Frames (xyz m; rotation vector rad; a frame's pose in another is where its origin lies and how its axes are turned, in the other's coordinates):
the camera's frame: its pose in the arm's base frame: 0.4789 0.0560 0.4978 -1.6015 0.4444 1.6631
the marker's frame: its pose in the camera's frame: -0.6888 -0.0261 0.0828 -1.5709 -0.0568 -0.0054
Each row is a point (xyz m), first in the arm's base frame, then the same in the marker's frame.
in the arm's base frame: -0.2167 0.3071 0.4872
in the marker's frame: 0.7435 -0.5432 0.3456
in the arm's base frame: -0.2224 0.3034 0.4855
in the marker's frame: 0.7438 -0.5443 0.3525
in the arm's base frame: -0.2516 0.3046 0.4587
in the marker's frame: 0.7688 -0.5602 0.3789
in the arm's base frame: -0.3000 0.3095 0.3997
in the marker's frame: 0.8249 -0.5860 0.4240
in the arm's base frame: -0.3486 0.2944 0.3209
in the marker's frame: 0.8941 -0.5943 0.4868
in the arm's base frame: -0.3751 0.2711 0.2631
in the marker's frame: 0.9417 -0.5854 0.5341
